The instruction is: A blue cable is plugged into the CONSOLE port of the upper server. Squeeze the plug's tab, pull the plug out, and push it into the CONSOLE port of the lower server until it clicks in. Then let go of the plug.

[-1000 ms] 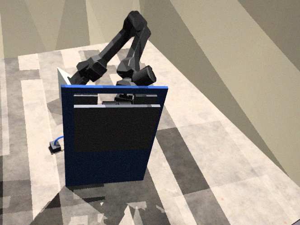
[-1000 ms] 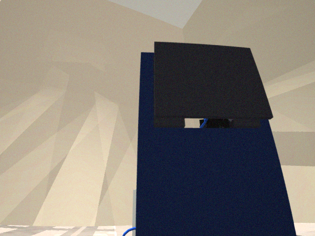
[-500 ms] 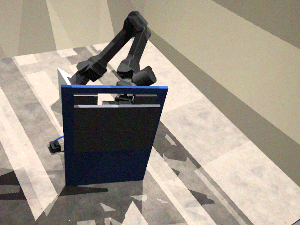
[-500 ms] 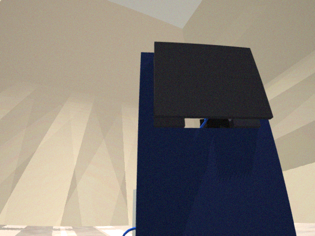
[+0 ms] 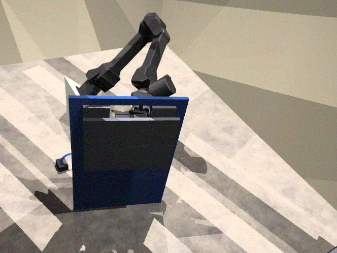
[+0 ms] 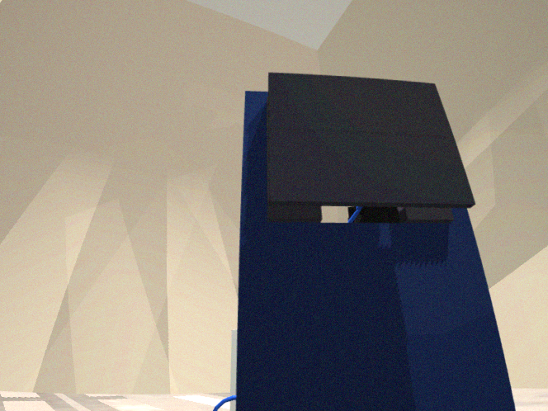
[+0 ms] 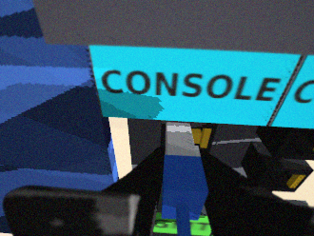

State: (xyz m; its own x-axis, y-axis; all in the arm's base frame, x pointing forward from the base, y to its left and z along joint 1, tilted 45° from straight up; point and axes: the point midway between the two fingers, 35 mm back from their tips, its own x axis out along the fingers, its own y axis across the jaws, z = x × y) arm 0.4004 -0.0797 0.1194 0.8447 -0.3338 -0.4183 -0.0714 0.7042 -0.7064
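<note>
The blue plug is right at my gripper tip. From my gripper tip the other things lie so: black block: 290 mm below, 220 mm behind, 150 mm to the right.
</note>
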